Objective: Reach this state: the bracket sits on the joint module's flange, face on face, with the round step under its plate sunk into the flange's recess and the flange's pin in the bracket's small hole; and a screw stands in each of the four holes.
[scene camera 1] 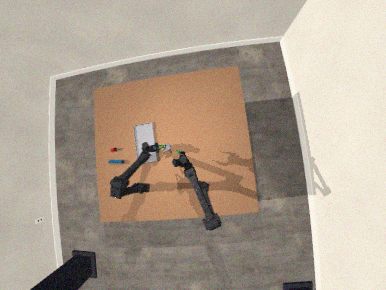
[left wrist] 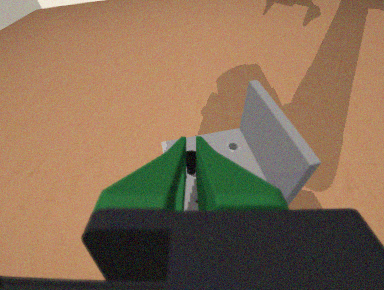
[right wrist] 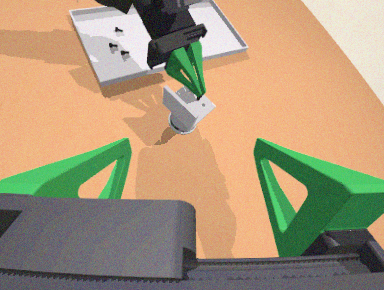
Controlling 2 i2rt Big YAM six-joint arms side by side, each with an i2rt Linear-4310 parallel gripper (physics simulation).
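Places are measured from the left arm's base along level axes (x ahead, y left, z up), in metres.
Pixels of known places: left gripper, fingertip midpoint: [scene camera 1: 166, 145] [left wrist: 191, 145] [right wrist: 202, 95]; right gripper, fingertip midpoint: [scene camera 1: 174, 155] [right wrist: 192, 144]; left arm's base at its link origin: [scene camera 1: 143, 187]; right arm's base at its link origin: [scene camera 1: 202, 186].
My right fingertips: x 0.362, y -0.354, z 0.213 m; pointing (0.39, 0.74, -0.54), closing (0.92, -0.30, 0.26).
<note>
For each thing: its middle in the pictures, then the offset to it from my right fingertips.
- light grey L-shaped bracket at the middle of its body: [left wrist: 220, 155] [right wrist: 191, 99] [scene camera 1: 166, 147] 0.071 m ahead, 0.115 m left, 0.127 m down
- joint module at the middle of its body: [right wrist: 185, 114] 0.073 m ahead, 0.116 m left, 0.181 m down
- black screw at the middle of its body: [left wrist: 191, 164] 0.089 m ahead, 0.122 m left, 0.132 m down
- shallow grey tray at the middle of its body: [right wrist: 168, 31] [scene camera 1: 145, 143] 0.107 m ahead, 0.374 m left, 0.205 m down
- red object at the middle of its body: [scene camera 1: 115, 149] 0.023 m ahead, 0.707 m left, 0.196 m down
- blue-handled tool at the middle of its body: [scene camera 1: 118, 161] 0.110 m back, 0.652 m left, 0.193 m down
The light grey L-shaped bracket [scene camera 1: 168, 148] [left wrist: 280, 131] [right wrist: 181, 109] stands over the joint module [right wrist: 181, 126], a short round grey body that shows in part below it. One open hole shows in its plate in each wrist view. Whether plate and flange meet face on face, and the pin, are hidden. My left gripper [scene camera 1: 164, 147] [left wrist: 191, 145] [right wrist: 202, 95] is shut on a black screw [left wrist: 191, 162], with its tips just over the bracket's plate. My right gripper [right wrist: 192, 144] is open and empty, apart from the bracket. Several other black screws [right wrist: 118, 30] [right wrist: 113, 46] [right wrist: 124, 53] lie in the tray.
The shallow grey tray [scene camera 1: 145, 132] [right wrist: 225, 54] lies beside the bracket, partly under my left arm. A red object [scene camera 1: 114, 149] and a blue-handled tool [scene camera 1: 116, 161] lie left of the tray in the scene view. My two grippers are close together on either side of the bracket.
</note>
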